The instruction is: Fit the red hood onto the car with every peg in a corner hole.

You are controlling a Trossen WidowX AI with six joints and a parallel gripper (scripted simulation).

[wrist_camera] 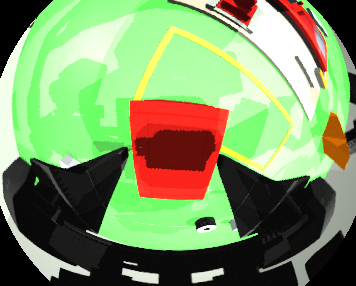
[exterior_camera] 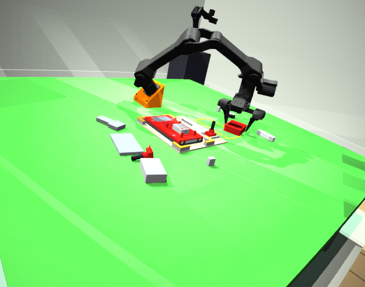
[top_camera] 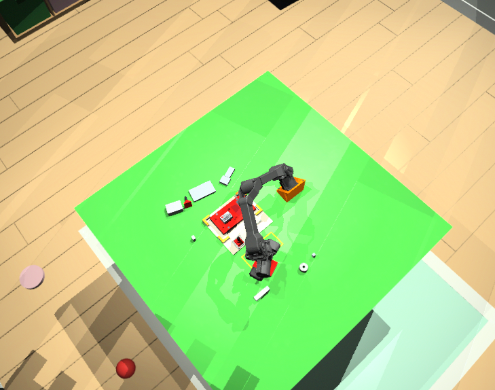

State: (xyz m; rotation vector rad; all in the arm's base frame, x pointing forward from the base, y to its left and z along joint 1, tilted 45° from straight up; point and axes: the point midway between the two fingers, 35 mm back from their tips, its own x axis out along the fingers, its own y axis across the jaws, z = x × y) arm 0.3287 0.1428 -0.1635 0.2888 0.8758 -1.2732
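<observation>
The red hood lies right at my gripper tip. Also, from my gripper tip: grey engine block 290 mm to the right, 10 mm above.
</observation>
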